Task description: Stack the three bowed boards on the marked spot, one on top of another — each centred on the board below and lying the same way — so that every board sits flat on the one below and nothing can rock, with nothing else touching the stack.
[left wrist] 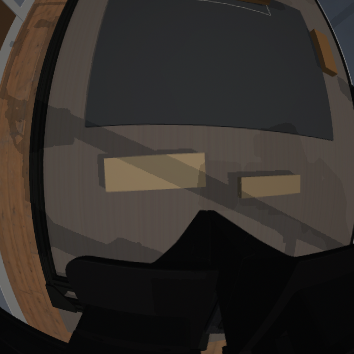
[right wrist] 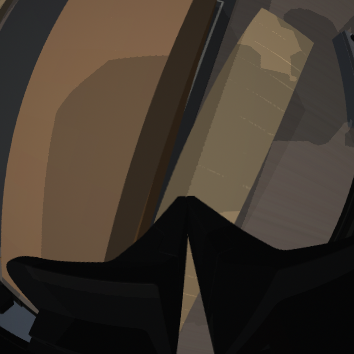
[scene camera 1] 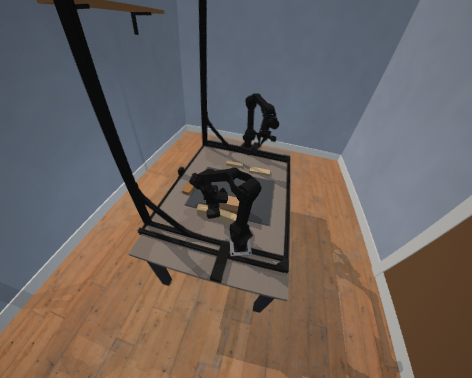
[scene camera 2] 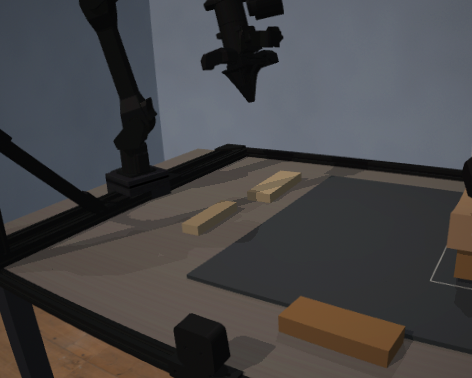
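Pixels of known places: left gripper, between the fingertips: (left wrist: pixel 205 217) (scene camera 1: pixel 258 147) (scene camera 2: pixel 251 102); right gripper, between the fingertips: (right wrist: pixel 185 203); left arm's base, origin of its link: (scene camera 1: pixel 247 145) (scene camera 2: pixel 136 171); right arm's base, origin of its link: (scene camera 1: pixel 240 245).
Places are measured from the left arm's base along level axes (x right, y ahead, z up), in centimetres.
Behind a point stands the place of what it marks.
Note:
A pinkish-brown board (scene camera 1: pixel 230 201) {y 66.4, x -18.2, z 3.9 cm} (scene camera 2: pixel 460 230) {y 67.1, x -4.3, z 3.1 cm} (right wrist: pixel 100 125) {y 68.2, x -14.6, z 3.9 cm} lies on an orange-brown board (scene camera 2: pixel 464 266) {y 68.0, x -4.9, z -1.8 cm} inside the white outline (scene camera 2: pixel 438 263) {y 63.0, x -8.6, z -4.5 cm}; the stack is cut off in scene camera 2, so its centring and number of layers are unclear. Another orange-brown board (scene camera 1: pixel 188 188) {y 64.6, x 12.1, z -3.0 cm} (scene camera 2: pixel 340 327) {y 62.0, x 13.8, z -3.0 cm} (left wrist: pixel 324 52) {y 59.7, x 12.1, z -3.0 cm} lies apart at the mat's edge. A pale long board (scene camera 1: pixel 202 209) {y 76.1, x -6.4, z -0.1 cm} (right wrist: pixel 250 110) {y 72.4, x -18.8, z -0.1 cm} lies beside the stack. My right gripper (right wrist: pixel 185 203) {y 72.1, x -12.9, z 0.0 cm} is shut and empty, above the pale board. My left gripper (scene camera 2: pixel 251 100) {y 20.3, x -15.6, z 13.7 cm} (left wrist: pixel 205 217) {y 20.3, x -15.6, z 13.7 cm} is shut and empty, high above the table.
Two pale blocks lie off the dark mat (scene camera 1: pixel 262 195) {y 44.2, x -30.5, z -4.6 cm} (scene camera 2: pixel 325 240) {y 45.5, x -5.3, z -4.6 cm} (left wrist: pixel 200 65) {y 41.2, x -16.8, z -4.6 cm}: a longer one (scene camera 1: pixel 260 171) {y 22.7, x -20.9, z -3.4 cm} (scene camera 2: pixel 280 185) {y 24.1, x -18.6, z -3.4 cm} (left wrist: pixel 155 172) {y 21.6, x -19.7, z -3.4 cm} and a shorter one (scene camera 1: pixel 234 163) {y 24.2, x -0.2, z -3.5 cm} (scene camera 2: pixel 210 217) {y 25.9, x 1.3, z -3.5 cm} (left wrist: pixel 270 186) {y 23.7, x -0.8, z -3.5 cm}. A black box (scene camera 2: pixel 201 342) {y 55.5, x 27.1, z -0.6 cm} stands at the table's near edge. Black rails and posts frame the table.

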